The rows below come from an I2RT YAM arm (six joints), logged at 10 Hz.
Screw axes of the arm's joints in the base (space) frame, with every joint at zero. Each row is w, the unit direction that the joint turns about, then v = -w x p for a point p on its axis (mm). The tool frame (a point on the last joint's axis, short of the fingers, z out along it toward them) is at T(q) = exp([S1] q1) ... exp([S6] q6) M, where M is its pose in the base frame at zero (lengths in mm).
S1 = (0, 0, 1, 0, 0, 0)
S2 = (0, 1, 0, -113.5, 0, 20)
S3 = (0, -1, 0, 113.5, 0, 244)
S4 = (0, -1, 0, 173.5, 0, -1)
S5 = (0, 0, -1, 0, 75, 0)
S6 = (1, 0, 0, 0, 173.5, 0)
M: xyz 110.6 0 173.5 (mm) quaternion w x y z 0.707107 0 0.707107 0
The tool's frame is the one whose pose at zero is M.
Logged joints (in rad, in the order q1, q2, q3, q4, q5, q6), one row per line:
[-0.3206 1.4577 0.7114 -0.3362 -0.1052 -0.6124]
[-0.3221 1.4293 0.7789 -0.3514 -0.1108 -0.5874]
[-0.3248 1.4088 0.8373 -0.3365 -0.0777 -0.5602]
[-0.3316 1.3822 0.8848 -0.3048 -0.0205 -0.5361]
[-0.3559 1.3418 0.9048 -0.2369 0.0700 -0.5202]
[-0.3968 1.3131 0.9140 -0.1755 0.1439 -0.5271]
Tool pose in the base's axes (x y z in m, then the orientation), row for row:
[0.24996 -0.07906 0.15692 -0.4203 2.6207 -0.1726]
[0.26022 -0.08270 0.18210 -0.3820 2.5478 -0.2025]
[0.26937 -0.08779 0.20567 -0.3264 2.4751 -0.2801]
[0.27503 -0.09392 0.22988 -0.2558 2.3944 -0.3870]
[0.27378 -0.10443 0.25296 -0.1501 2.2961 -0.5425]
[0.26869 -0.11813 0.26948 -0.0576 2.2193 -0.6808]
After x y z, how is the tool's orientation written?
As a rotation vector, in radians.
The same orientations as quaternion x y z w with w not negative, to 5 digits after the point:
[-0.15346 0.95685 -0.06302 0.23858]
[-0.14212 0.94787 -0.07534 0.27509]
[-0.12355 0.93685 -0.10602 0.30953]
[-0.09848 0.92177 -0.14898 0.34415]
[-0.05875 0.89877 -0.21235 0.37903]
[-0.02275 0.87662 -0.26891 0.39838]

